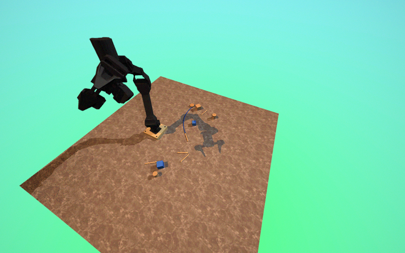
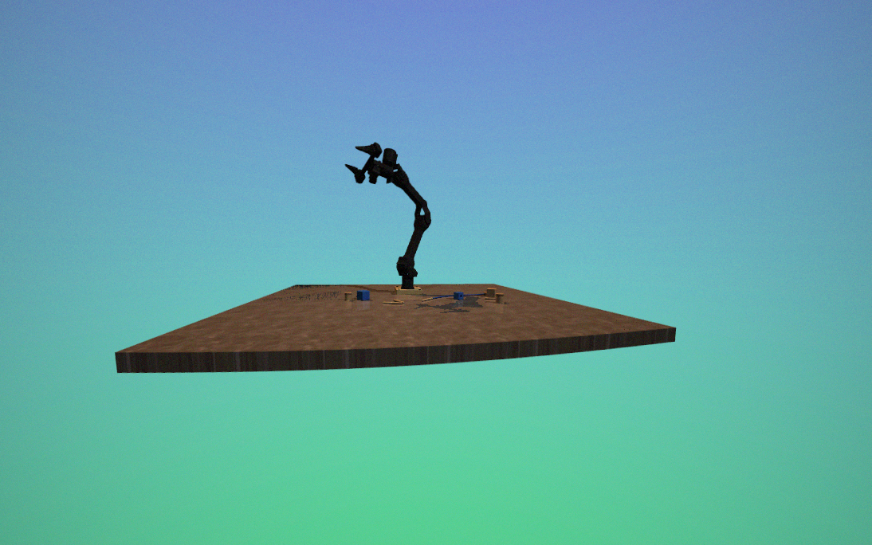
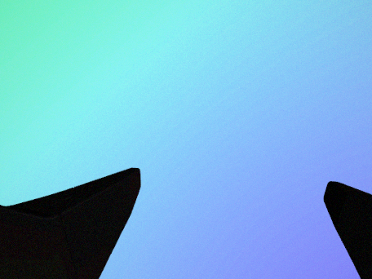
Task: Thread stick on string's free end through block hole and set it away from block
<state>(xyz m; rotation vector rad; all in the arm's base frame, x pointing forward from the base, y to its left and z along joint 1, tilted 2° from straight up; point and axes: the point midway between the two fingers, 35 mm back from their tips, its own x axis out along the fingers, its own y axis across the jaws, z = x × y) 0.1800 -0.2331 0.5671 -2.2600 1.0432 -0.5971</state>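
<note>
My gripper tip is now 47 cm to the right of the blue block and 58 cm above it. From my gripper tip the other things lie so: round wooden button 14 cm behind, 64 cm to the left, 59 cm below; then small wooden cylinder 10 cm ahead, 62 cm to the left, 58 cm below.
</note>
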